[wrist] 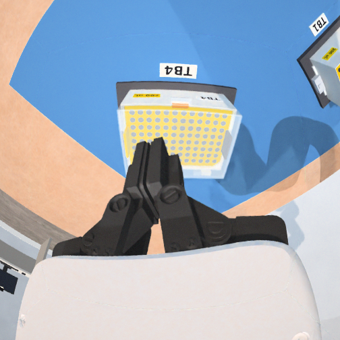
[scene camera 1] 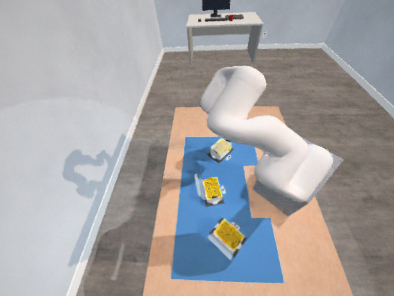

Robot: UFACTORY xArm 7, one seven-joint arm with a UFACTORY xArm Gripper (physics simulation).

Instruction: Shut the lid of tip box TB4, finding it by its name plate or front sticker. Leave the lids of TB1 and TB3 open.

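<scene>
Tip box TB4 (scene camera 1: 221, 149) (wrist: 175, 135) stands at the far end of the mat. Its name plate (wrist: 178, 70) reads TB4, and its clear lid lies down over the yellow tip rack. My gripper (wrist: 156, 157) is shut and empty, above the box in the wrist view; in the scene view the arm mostly hides it. Tip box TB1 (wrist: 332, 75) shows in part at the right edge of the wrist view. In the scene view, the middle box (scene camera 1: 212, 188) and the near box (scene camera 1: 229, 235) have lids standing open on their left sides; their labels are too small to read there.
The boxes stand in a row on a blue mat (scene camera 1: 192, 255) (wrist: 90, 45) on a light wooden table top (scene camera 1: 320, 260). The white arm (scene camera 1: 277, 137) reaches over from the right. A desk (scene camera 1: 225, 21) with a monitor stands far behind.
</scene>
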